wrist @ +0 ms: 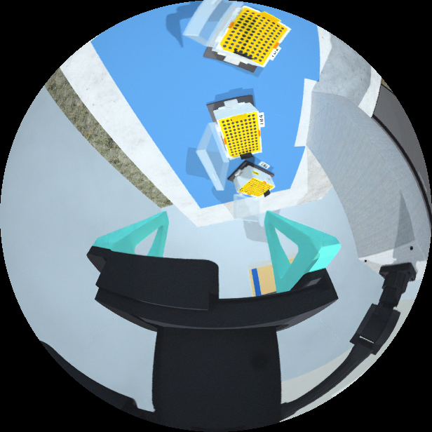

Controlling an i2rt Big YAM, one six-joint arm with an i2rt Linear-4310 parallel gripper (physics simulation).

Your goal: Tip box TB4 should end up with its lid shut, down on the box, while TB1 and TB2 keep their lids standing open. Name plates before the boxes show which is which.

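Three tip boxes with yellow perforated tops stand in a row in the wrist view. The middle box [240, 134] has a name plate [261, 119] that seems to read TB4; its clear lid [214, 156] stands open at its left. The top box [254, 36] has its clear lid [206, 24] open at its upper left; its plate [275, 53] is hard to read. The smallest-looking box [256, 185] has its clear lid [246, 207] open below it; its plate [264, 165] is hard to read. My gripper [216, 216] is open and empty, apart from all the boxes and lids.
The boxes are on a blue surface [145, 90] with a pale border [120, 107]. A large grey curved body [350, 165] stands at the right, with a black cable [372, 327] below it. A tan piece with a blue stripe [256, 282] shows partly behind the right finger.
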